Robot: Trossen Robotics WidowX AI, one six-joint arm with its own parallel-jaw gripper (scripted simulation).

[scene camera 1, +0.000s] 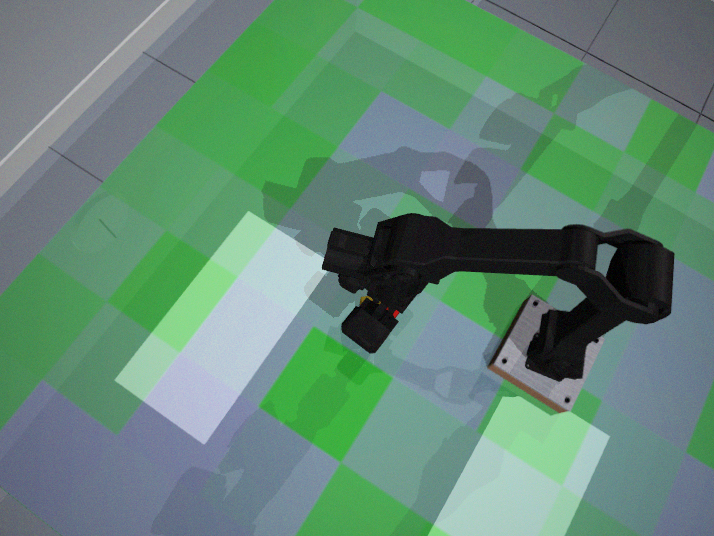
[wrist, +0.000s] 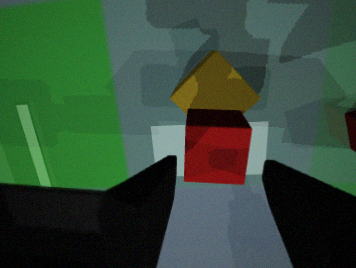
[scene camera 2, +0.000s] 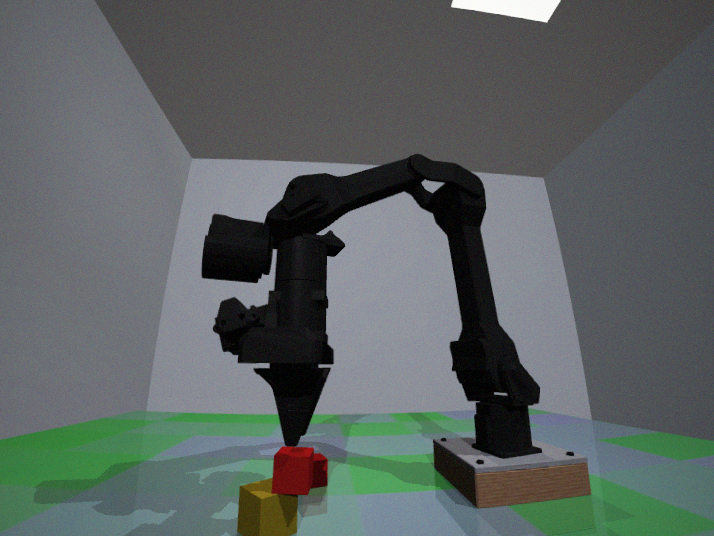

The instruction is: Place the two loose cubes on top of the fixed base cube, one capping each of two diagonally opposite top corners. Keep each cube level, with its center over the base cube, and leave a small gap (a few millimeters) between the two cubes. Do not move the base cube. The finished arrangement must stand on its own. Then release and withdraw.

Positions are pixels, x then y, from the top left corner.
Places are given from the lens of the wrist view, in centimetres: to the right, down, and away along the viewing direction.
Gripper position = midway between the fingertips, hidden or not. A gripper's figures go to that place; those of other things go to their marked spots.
my gripper (wrist: 219,166): 2, 2, 11
yellow base cube (wrist: 213,84): 2, -3, 14
